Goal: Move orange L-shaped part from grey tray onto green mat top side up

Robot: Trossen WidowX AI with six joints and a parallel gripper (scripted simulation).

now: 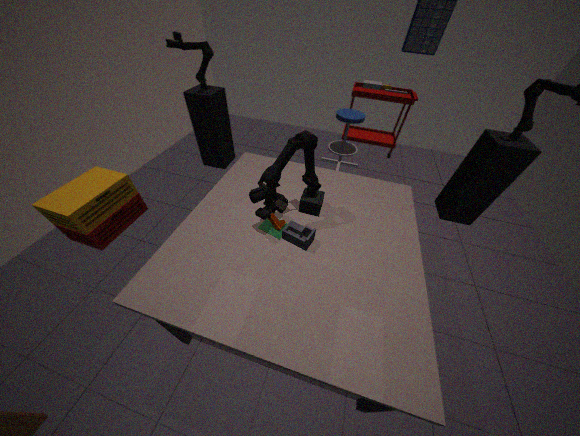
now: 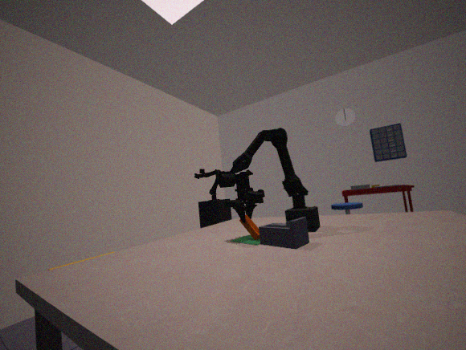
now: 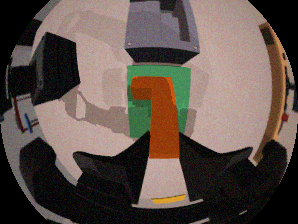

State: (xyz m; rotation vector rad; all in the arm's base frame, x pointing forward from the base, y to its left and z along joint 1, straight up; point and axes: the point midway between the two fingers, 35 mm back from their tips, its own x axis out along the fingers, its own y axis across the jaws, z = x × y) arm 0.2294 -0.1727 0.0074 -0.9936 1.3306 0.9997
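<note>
The orange L-shaped part is 3 cm to the left of my gripper tip, 3 cm below it and 1 cm behind it. The rest, counted from my gripper tip: green mat: 9 cm below, 2 cm to the left.
</note>
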